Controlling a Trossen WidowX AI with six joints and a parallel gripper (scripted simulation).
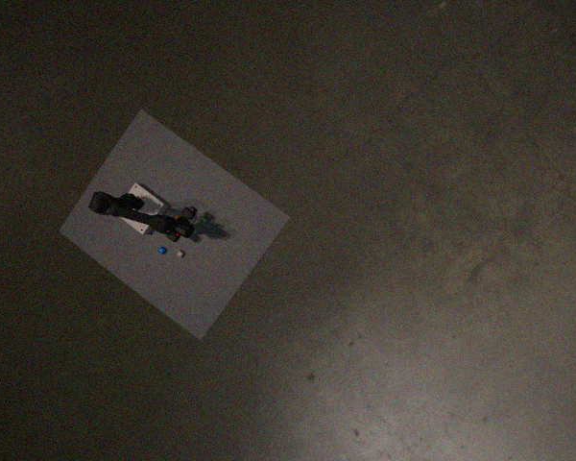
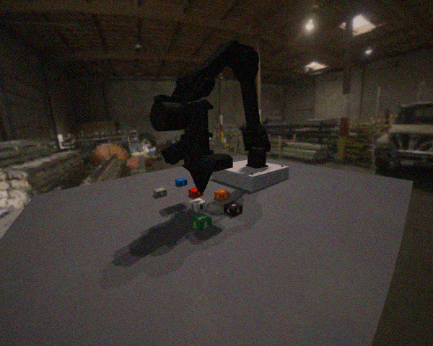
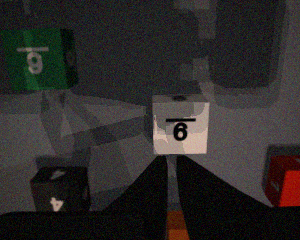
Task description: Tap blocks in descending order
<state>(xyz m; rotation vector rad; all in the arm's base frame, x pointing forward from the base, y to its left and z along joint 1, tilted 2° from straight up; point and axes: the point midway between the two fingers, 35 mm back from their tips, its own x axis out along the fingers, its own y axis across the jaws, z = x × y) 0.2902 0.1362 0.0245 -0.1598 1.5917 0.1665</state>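
Right now the white block is 40 mm below my gripper tip, 10 mm to the right of it and 10 mm ahead of it.
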